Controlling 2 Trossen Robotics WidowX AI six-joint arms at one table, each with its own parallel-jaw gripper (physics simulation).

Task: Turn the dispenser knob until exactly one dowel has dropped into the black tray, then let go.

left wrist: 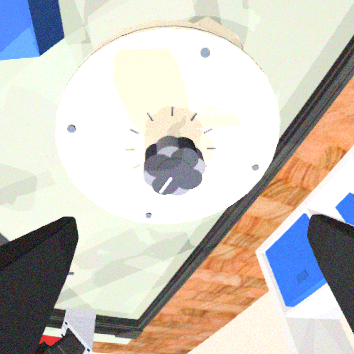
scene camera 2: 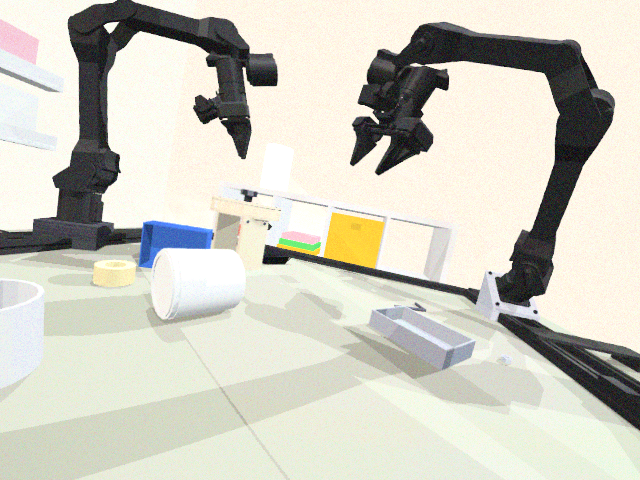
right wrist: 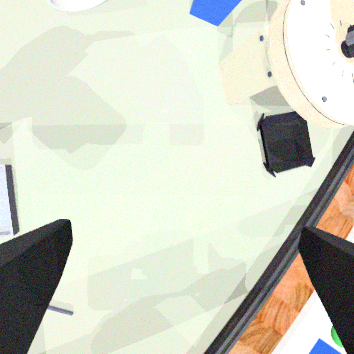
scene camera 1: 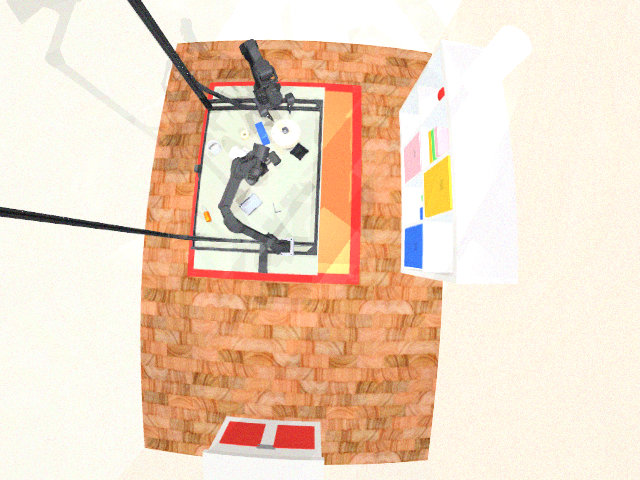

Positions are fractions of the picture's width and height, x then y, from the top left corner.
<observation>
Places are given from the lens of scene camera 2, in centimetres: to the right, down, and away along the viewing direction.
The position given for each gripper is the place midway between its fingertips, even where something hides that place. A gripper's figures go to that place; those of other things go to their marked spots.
left gripper (scene camera 2: 0.38, 0.33): -18, -19, 58
right gripper (scene camera 2: 0.57, 0.35): 8, -14, 48
white cylinder (scene camera 2: 0.29, 0.59): -14, 4, 26
grey tray (scene camera 2: 0.68, 0.72): 17, 15, 35
blue bin (scene camera 2: 0.24, 0.49): -31, -1, 47
The marked spots on the white cylinder and the blue bin are 28 cm apart.
</observation>
